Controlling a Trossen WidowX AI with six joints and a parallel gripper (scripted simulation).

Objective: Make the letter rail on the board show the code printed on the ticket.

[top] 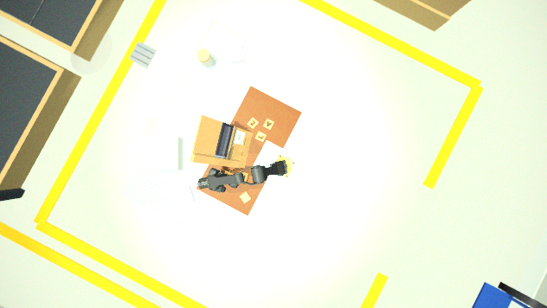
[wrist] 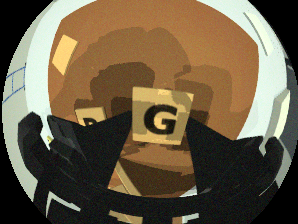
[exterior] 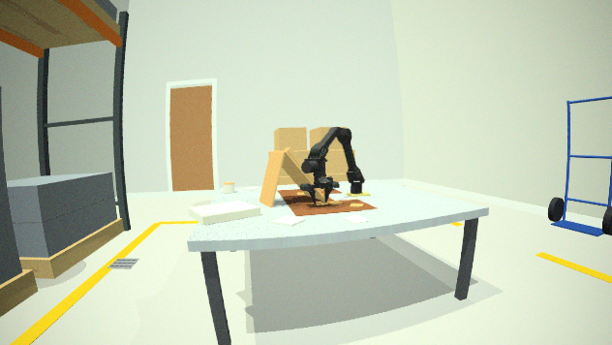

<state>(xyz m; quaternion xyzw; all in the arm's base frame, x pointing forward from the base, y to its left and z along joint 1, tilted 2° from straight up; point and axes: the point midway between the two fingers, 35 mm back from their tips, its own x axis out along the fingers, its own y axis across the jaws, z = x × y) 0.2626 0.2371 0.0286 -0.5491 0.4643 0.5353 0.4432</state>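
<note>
My gripper tip is 6 cm short of the white ticket, 26 cm to the left of it and 7 cm below it. Also, from my gripper tip: letter tile (right at my gripper tip); small cup (53 cm ahead, 58 cm to the right, 2 cm above); brown mat (6 cm behind, 22 cm to the right, 1 cm below).
</note>
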